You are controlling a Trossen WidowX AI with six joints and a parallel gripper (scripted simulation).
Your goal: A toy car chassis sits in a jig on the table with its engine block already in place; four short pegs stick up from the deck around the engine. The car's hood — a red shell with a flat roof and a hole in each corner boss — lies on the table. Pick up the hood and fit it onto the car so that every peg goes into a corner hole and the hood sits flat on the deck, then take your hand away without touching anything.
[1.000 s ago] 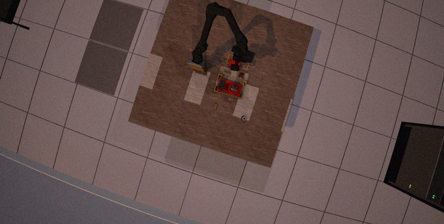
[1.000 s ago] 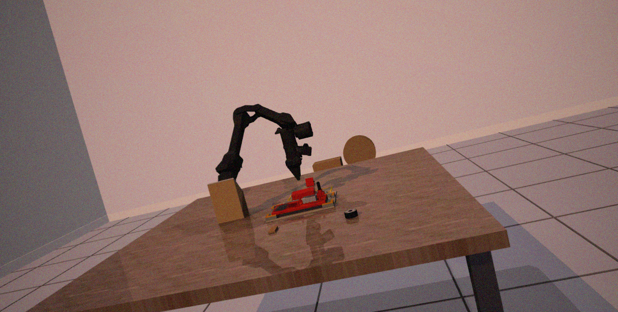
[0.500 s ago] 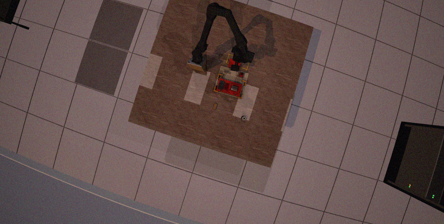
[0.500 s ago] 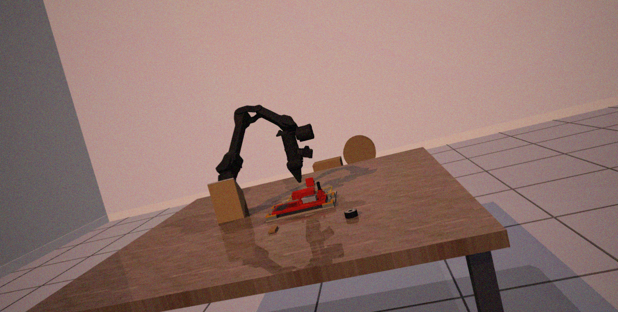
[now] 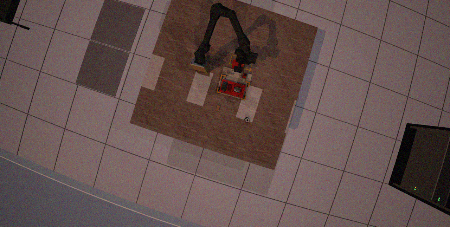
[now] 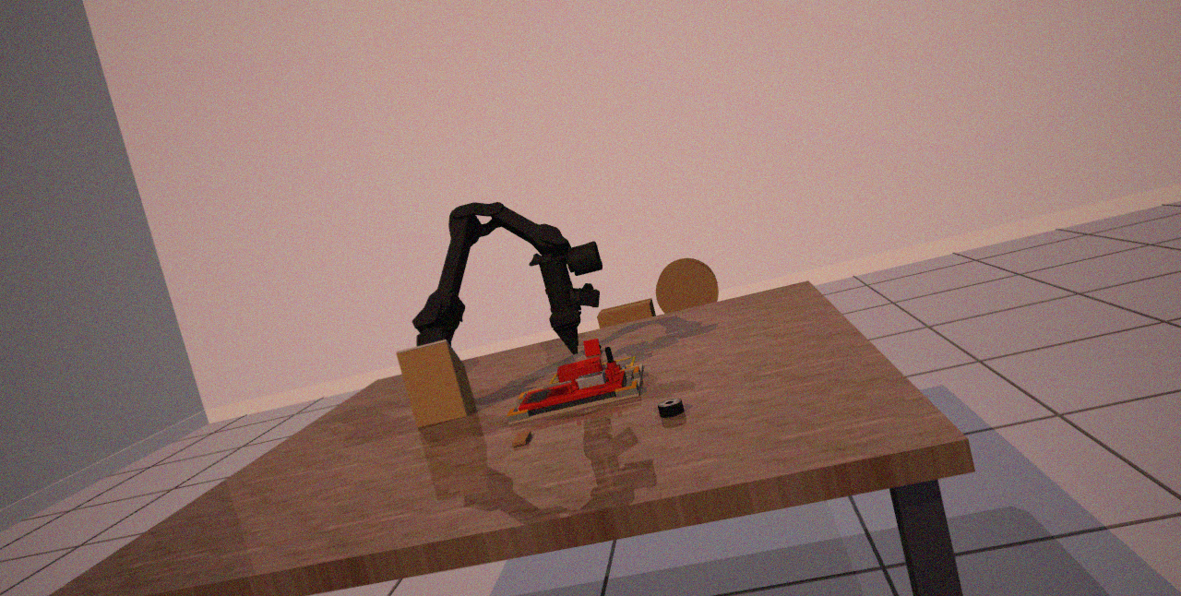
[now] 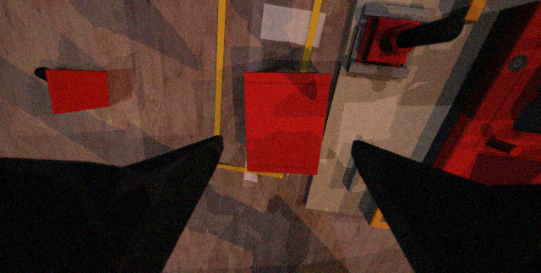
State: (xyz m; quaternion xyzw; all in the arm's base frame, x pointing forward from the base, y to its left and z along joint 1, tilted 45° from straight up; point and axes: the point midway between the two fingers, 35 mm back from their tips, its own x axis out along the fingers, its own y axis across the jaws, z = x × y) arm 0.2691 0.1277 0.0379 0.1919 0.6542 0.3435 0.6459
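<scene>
My gripper tip is now 40 mm above the red hood. From my gripper tip the other things lie so: black wheel: 240 mm ahead, 400 mm to the right, 50 mm below; then brown block: 30 mm behind, 400 mm to the right, 50 mm below.
</scene>
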